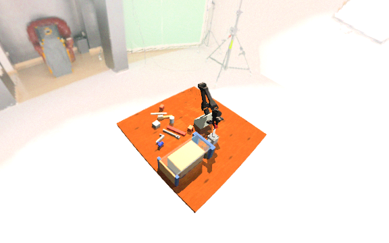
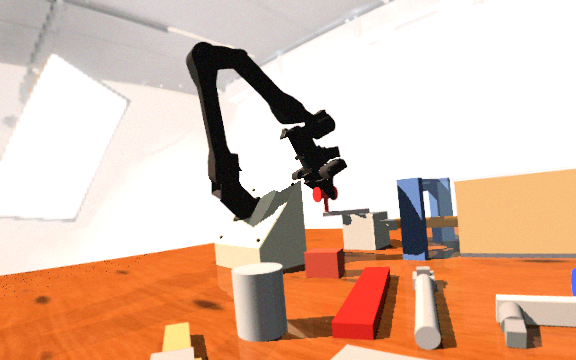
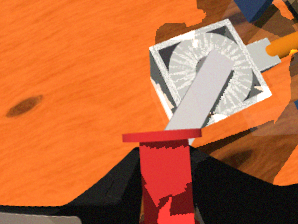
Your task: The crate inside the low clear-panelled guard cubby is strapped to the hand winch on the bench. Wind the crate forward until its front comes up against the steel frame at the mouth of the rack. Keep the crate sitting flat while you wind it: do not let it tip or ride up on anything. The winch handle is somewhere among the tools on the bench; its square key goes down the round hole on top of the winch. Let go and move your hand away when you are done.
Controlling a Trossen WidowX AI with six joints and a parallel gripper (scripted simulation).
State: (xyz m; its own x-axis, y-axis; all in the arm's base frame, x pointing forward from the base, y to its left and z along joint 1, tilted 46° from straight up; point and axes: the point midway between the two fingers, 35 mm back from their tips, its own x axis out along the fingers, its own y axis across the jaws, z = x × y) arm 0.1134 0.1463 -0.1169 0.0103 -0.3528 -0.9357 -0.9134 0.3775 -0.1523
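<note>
The frame lies 24 cm ahead of my gripper tip, 4 cm to the left of it and 3 cm below it. Round my gripper tip: winch: 6 cm ahead, 3 cm to the left, 10 cm below; red knob: 1 cm behind, 2 cm to the right; red bar: 26 cm ahead, 33 cm to the right, 13 cm below.
</note>
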